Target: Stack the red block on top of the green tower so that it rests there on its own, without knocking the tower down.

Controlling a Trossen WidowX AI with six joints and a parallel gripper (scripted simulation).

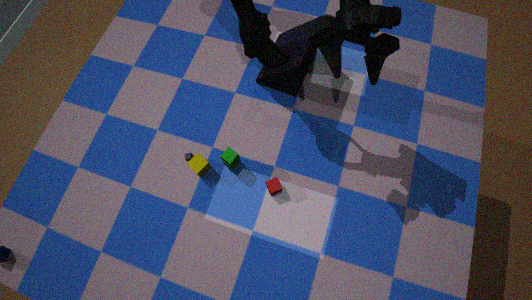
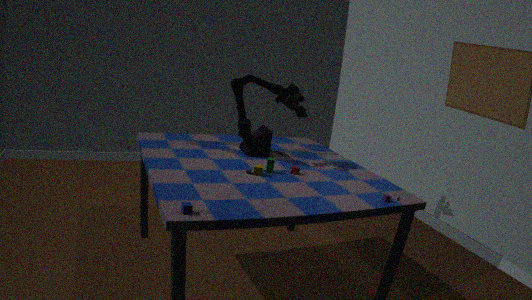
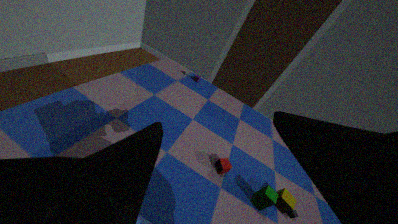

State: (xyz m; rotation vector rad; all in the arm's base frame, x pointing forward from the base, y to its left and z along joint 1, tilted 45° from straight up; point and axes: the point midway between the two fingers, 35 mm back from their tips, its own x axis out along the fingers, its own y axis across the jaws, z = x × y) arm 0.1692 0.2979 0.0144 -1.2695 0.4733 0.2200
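Right now the red block is 180 mm ahead of my gripper tip, 120 mm to the right of it and 270 mm below it. Round my gripper tip: yellow block: 180 mm ahead, 330 mm to the right, 270 mm below; small blue object: 590 mm ahead, 800 mm to the right, 270 mm below; small grey piece: 170 mm ahead, 370 mm to the right, 280 mm below.
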